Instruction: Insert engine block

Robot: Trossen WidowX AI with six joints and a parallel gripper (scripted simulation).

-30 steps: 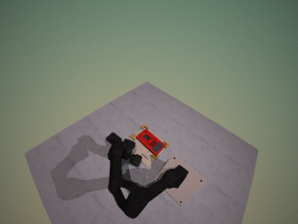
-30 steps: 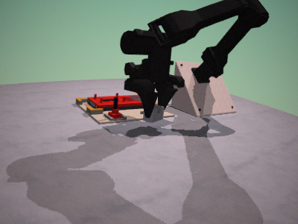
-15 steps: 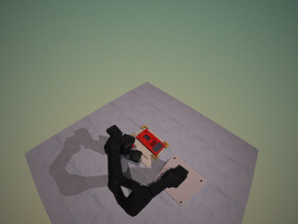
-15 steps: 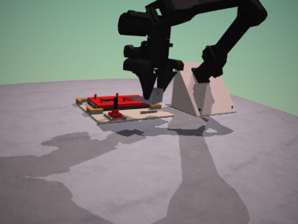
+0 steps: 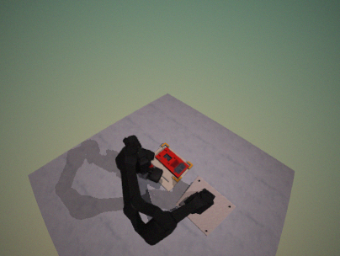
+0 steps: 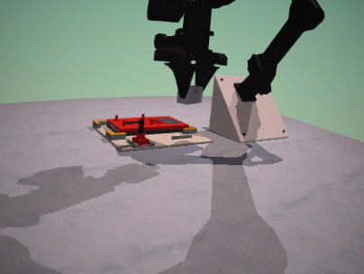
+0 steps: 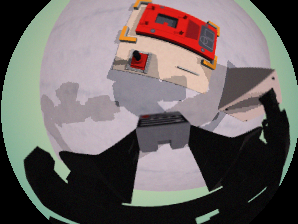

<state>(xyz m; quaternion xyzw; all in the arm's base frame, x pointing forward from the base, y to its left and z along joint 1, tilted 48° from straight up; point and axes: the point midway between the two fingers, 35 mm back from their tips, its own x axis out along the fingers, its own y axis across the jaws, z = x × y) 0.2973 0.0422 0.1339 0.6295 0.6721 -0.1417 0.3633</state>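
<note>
The black upright peg lies 60 mm ahead of my gripper tip, 90 mm to the right of it and 90 mm below it. Round my gripper tip: tan base plate 190 mm to the right, 120 mm below; then grey engine block 10 mm above.
</note>
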